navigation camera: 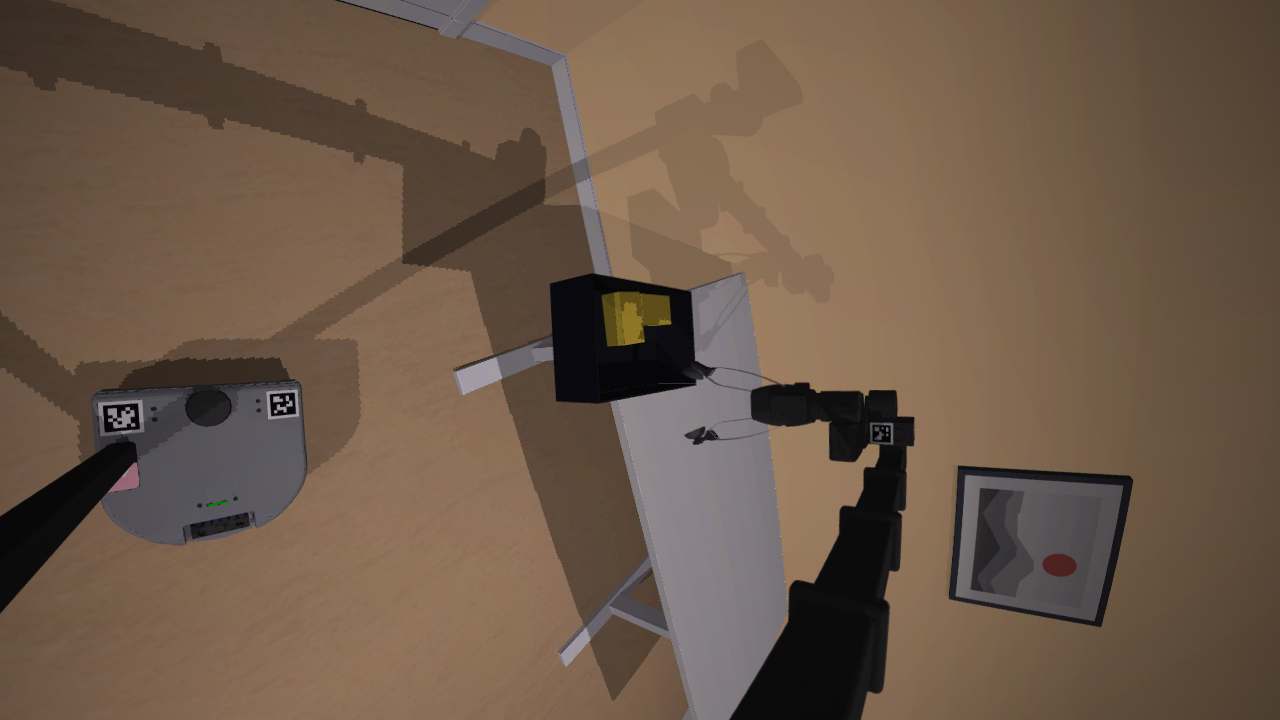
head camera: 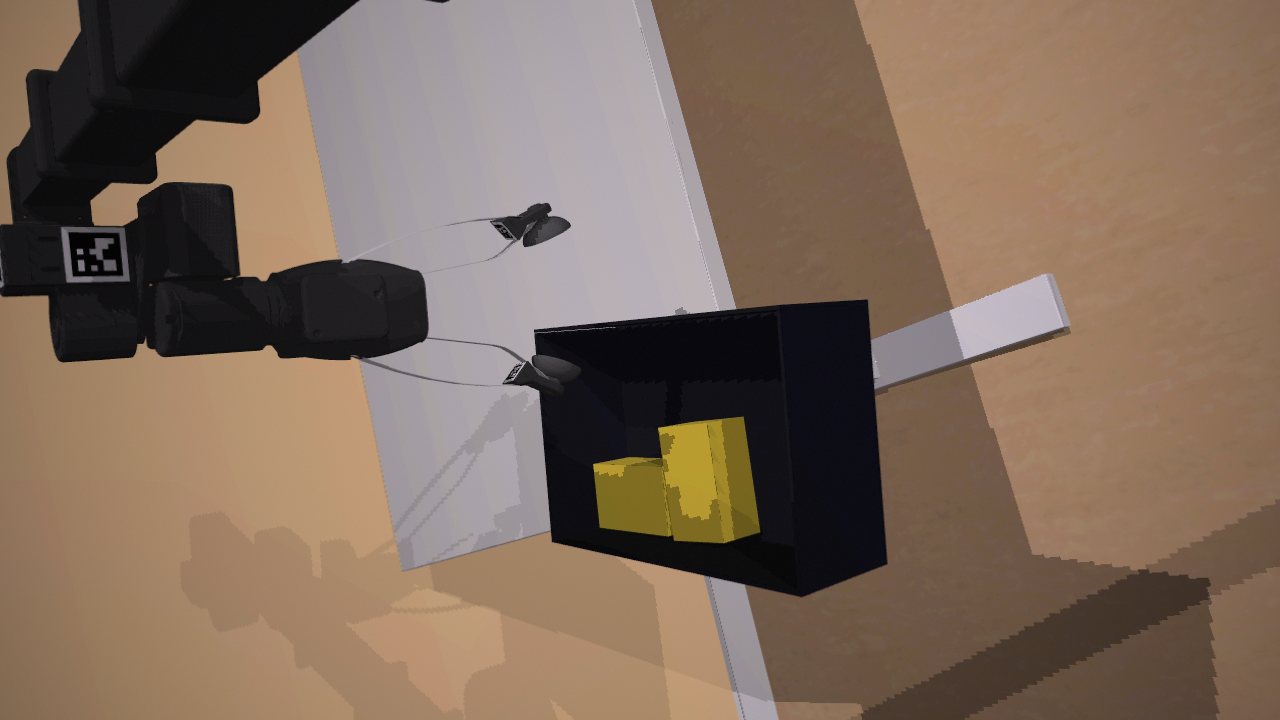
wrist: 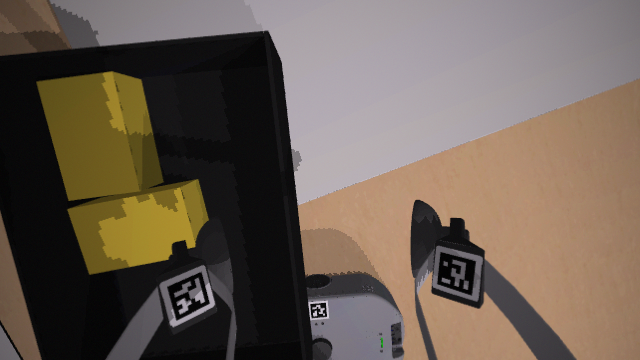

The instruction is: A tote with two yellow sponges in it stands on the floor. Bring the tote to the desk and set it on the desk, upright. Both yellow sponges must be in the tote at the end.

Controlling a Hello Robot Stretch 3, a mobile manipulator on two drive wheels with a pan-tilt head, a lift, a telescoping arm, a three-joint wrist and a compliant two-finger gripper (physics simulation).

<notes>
In view: my gripper (head camera: 570, 299), a black tote (head camera: 801, 375), a grey desk (head camera: 420, 121) and a framed picture (navigation camera: 1045, 543).
The black tote shows as well in the navigation camera view (navigation camera: 586, 371) and in the wrist view (wrist: 217, 106). My gripper is seen too in the navigation camera view (navigation camera: 684, 402) and in the wrist view (wrist: 319, 234). The grey desk is seen too in the navigation camera view (navigation camera: 709, 514) and in the wrist view (wrist: 366, 94).
</notes>
